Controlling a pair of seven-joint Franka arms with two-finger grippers.
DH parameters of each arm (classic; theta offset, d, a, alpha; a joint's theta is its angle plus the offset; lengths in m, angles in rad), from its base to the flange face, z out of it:
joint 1: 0 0.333 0 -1.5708
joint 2: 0 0 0 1.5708
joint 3: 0 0.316 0.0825 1.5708
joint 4: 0 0 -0.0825 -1.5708
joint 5: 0 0.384 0 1.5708
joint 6: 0 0 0.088 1.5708
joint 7: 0 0.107 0 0
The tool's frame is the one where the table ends.
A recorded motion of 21 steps. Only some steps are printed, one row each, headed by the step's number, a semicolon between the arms.
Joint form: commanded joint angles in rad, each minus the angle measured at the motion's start. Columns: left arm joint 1, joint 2, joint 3, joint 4, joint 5, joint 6, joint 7; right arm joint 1, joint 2, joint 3, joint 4, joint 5, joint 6, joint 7.
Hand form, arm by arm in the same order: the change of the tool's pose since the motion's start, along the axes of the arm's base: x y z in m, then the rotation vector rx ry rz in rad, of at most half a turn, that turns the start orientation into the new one. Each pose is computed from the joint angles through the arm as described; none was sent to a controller.
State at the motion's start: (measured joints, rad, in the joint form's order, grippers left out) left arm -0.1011 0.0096 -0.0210 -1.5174 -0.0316 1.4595 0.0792; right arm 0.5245 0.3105 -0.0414 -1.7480 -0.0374 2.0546 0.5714
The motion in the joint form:
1: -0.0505 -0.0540 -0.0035 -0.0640 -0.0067 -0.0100 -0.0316; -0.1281 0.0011 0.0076 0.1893 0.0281 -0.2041 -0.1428
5: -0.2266 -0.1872 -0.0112 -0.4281 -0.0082 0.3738 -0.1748; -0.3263 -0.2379 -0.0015 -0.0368 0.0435 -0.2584 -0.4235
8: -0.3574 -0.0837 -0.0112 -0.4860 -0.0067 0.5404 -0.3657; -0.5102 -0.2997 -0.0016 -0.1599 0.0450 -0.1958 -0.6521
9: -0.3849 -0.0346 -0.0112 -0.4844 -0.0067 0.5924 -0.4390; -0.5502 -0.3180 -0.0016 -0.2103 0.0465 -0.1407 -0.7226
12: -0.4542 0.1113 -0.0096 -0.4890 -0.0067 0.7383 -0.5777; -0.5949 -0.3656 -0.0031 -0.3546 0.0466 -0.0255 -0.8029
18: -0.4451 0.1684 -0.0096 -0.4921 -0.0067 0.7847 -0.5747; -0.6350 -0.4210 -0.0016 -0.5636 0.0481 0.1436 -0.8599
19: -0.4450 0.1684 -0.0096 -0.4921 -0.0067 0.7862 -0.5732; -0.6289 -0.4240 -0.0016 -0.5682 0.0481 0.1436 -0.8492
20: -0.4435 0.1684 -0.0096 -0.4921 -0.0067 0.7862 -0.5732; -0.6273 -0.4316 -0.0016 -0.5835 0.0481 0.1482 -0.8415
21: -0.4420 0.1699 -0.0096 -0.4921 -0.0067 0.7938 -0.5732; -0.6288 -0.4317 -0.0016 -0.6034 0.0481 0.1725 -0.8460
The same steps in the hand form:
1: -0.0229 -0.0271 -0.0012 0.0002 0.0213 -0.0231; 0.0422 -0.0646 0.0709 0.0170 0.0301 0.0066
5: -0.0630 -0.1145 -0.0715 -0.0311 -0.1225 -0.0487; 0.0038 -0.2071 0.1061 0.0370 0.0810 0.0734
8: -0.0642 -0.1880 -0.1385 -0.0387 -0.1174 0.0170; -0.0110 -0.3129 0.0882 0.0530 0.0799 0.1173
9: -0.0599 -0.2071 -0.1598 -0.0423 -0.1171 0.0647; -0.0172 -0.3348 0.0791 0.0547 0.0567 0.1475
12: -0.0547 -0.2542 -0.2313 -0.0427 -0.1042 0.1409; -0.0407 -0.3581 0.0470 0.0545 0.0380 0.1812
18: -0.0457 -0.2533 -0.2619 -0.0344 -0.0932 0.1485; -0.0793 -0.3728 -0.0053 0.0538 0.0220 0.1980
19: -0.0455 -0.2533 -0.2618 -0.0353 -0.0944 0.1472; -0.0803 -0.3697 -0.0059 0.0544 0.0235 0.1934
20: -0.0450 -0.2526 -0.2618 -0.0353 -0.0945 0.1487; -0.0841 -0.3683 -0.0086 0.0555 0.0264 0.1872
21: -0.0438 -0.2522 -0.2620 -0.0388 -0.0994 0.1505; -0.0871 -0.3686 -0.0152 0.0542 0.0221 0.1901

